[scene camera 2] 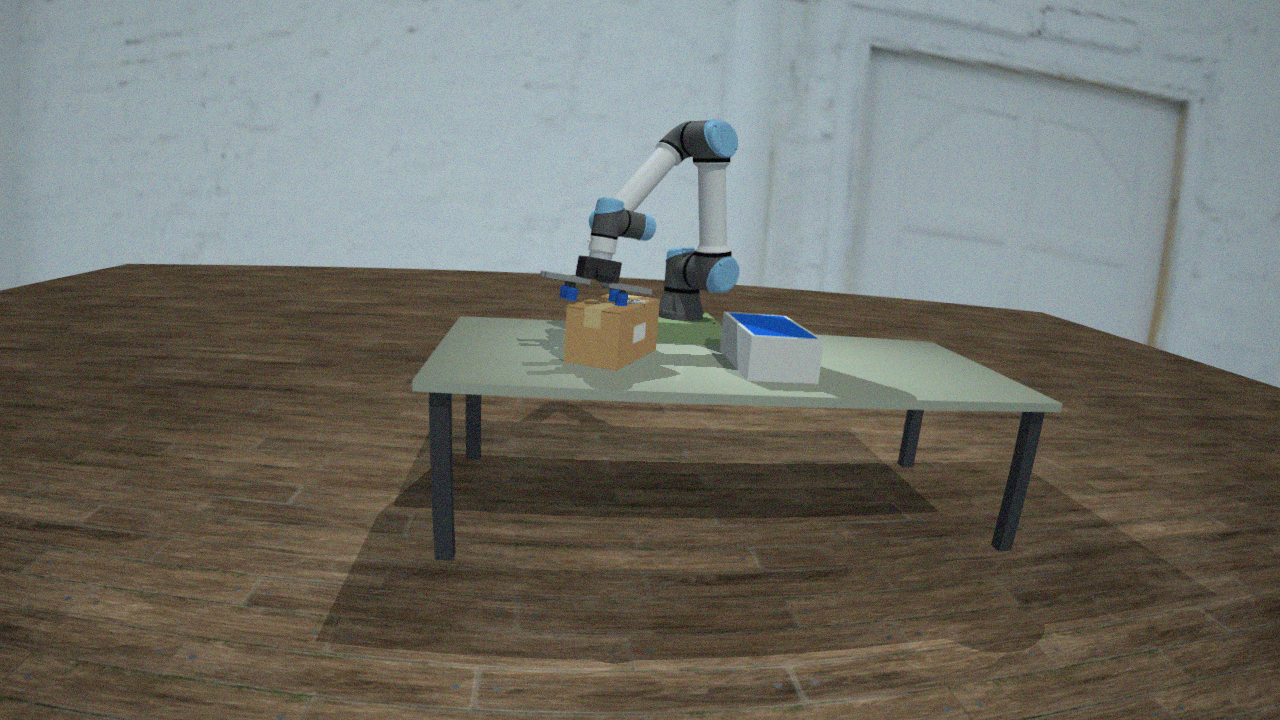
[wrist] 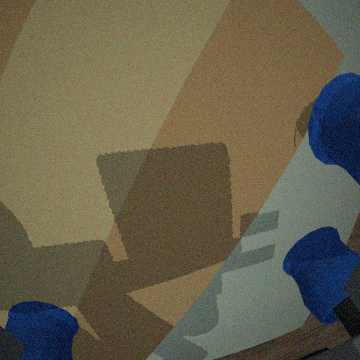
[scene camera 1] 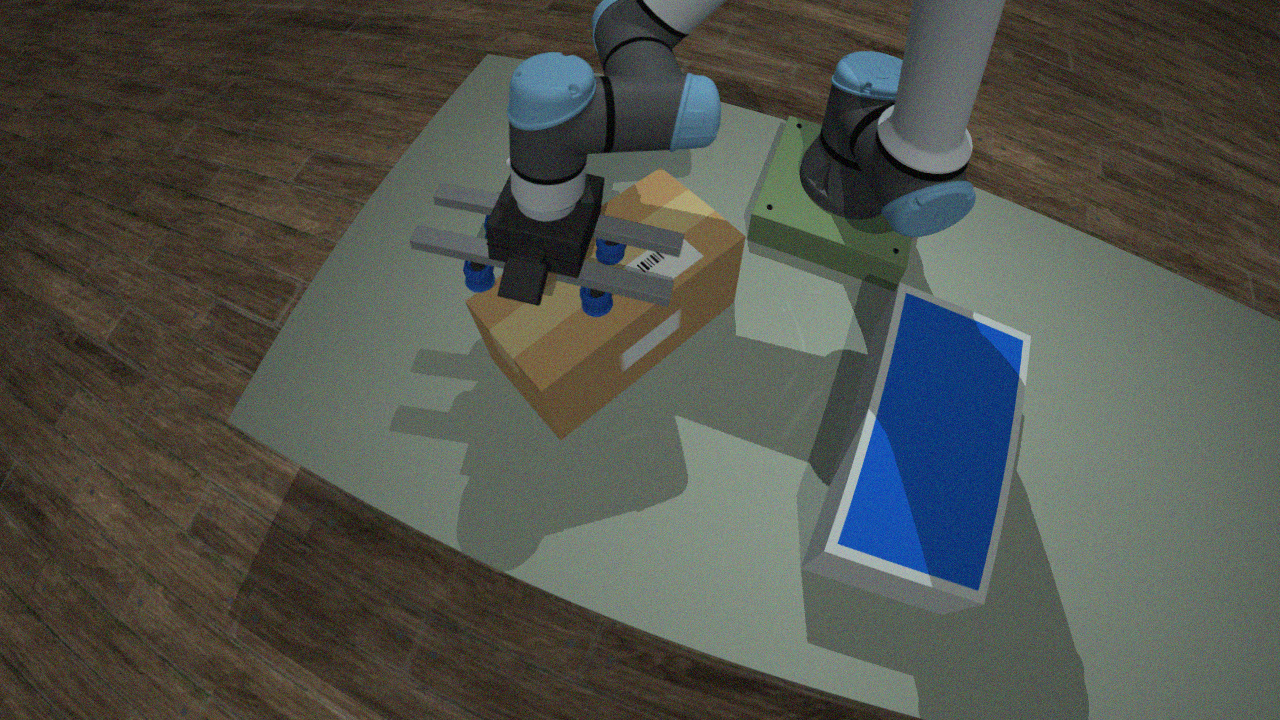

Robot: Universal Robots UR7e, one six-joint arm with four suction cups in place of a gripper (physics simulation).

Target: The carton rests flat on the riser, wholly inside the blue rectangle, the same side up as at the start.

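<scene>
The suction head is stuck to a brown carton, and that carton is still resting on the table. There's a grey riser resting on the table too.
</scene>
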